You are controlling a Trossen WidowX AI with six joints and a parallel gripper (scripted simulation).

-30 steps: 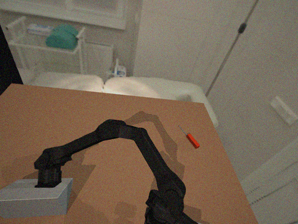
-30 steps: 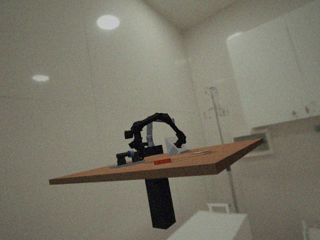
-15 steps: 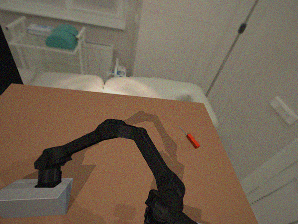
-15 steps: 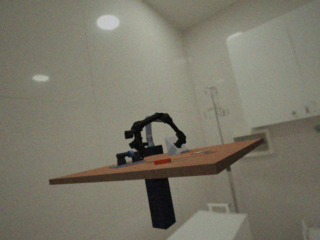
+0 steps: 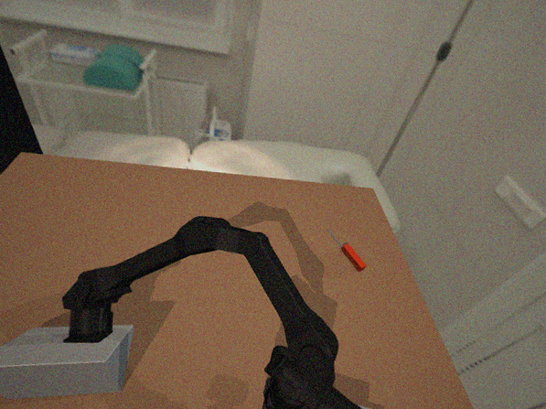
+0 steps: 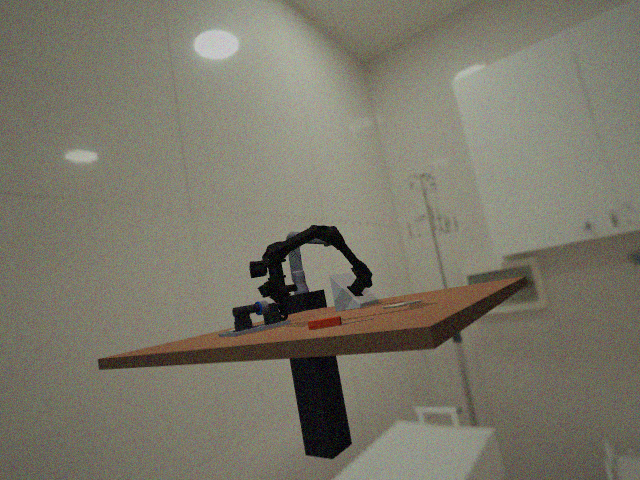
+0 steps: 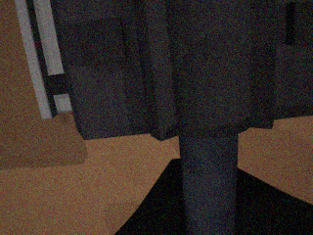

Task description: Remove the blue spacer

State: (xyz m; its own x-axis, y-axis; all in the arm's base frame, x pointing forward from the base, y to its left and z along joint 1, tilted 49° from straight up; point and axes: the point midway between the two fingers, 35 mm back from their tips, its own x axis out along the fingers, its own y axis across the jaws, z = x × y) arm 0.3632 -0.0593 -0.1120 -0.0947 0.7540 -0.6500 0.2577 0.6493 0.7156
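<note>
My gripper tip is now 5 cm short of the dark shaft, 3 cm below it and 1 cm to the left of it. From my gripper tip the other things lie so: white card (46 cm to the left, 13 cm behind, 4 cm below); then blue spacer (10 cm ahead, 3 cm to the right, 3 cm above); then pale grey spacer (7 cm ahead, 3 cm above, 2 cm to the right).
</note>
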